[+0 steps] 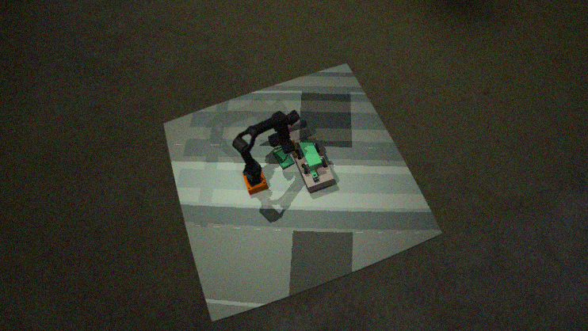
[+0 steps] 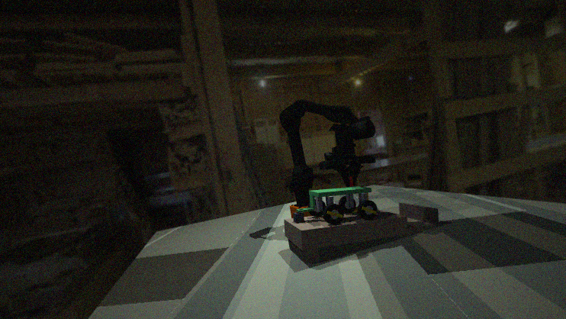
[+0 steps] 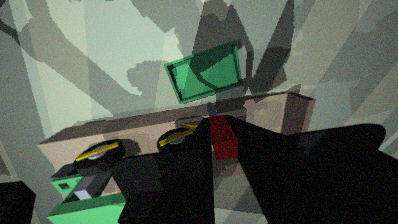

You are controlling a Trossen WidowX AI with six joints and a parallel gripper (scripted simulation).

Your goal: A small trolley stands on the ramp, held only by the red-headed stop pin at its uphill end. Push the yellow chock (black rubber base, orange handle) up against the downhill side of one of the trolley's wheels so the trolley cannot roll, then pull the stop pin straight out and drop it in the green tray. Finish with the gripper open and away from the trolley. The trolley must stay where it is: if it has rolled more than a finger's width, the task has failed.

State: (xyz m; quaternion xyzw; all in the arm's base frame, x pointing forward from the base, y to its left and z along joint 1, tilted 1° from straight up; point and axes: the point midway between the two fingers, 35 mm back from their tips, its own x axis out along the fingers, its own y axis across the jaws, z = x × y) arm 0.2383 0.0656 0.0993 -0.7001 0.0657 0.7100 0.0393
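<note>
Now: the green tray 20 mm behind my gripper tip and 140 mm below it. The rest, counted from my gripper tip: yellow chock 50 mm ahead, 10 mm to the right, 50 mm below; then trolley 90 mm ahead, 120 mm to the right, 20 mm below; then red-headed stop pin right at my gripper tip.
</note>
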